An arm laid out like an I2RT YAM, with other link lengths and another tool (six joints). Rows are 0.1 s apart.
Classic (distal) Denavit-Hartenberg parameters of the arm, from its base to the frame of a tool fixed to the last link. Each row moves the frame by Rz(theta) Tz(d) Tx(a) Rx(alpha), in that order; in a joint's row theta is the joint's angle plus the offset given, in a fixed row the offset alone. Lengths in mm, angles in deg.
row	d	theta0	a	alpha
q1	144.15	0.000	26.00	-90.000
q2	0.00	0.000	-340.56	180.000
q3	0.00	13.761	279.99	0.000
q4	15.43	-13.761	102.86	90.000
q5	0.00	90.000	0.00	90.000
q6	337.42	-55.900	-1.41	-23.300
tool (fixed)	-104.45	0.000	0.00	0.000
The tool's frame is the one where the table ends.
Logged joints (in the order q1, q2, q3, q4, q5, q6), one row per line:
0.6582 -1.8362 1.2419 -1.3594 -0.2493 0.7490
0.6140 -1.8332 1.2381 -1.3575 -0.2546 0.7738
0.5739 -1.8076 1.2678 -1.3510 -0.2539 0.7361
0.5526 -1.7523 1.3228 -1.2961 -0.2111 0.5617
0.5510 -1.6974 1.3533 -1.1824 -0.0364 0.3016
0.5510 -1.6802 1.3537 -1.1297 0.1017 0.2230
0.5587 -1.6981 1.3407 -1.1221 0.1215 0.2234
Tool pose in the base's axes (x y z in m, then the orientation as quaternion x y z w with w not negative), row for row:
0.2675 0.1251 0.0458 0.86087 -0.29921 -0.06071 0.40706
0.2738 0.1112 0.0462 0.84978 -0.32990 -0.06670 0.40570
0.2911 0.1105 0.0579 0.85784 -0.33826 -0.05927 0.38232
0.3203 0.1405 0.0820 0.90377 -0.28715 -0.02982 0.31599
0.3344 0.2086 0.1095 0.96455 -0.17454 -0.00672 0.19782
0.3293 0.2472 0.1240 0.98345 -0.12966 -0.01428 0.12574
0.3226 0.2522 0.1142 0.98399 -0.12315 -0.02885 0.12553
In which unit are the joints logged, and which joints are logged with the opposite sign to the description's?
The joints are logged in radians. Opposite sign: q2, q5.
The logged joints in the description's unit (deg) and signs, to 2 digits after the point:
37.71 105.21 71.16 -77.89 14.28 42.91
35.18 105.03 70.94 -77.78 14.59 44.34
32.88 103.57 72.64 -77.41 14.55 42.18
31.66 100.40 75.79 -74.26 12.10 32.18
31.57 97.25 77.54 -67.75 2.09 17.28
31.57 96.27 77.56 -64.73 -5.83 12.78
32.01 97.29 76.82 -64.29 -6.96 12.80

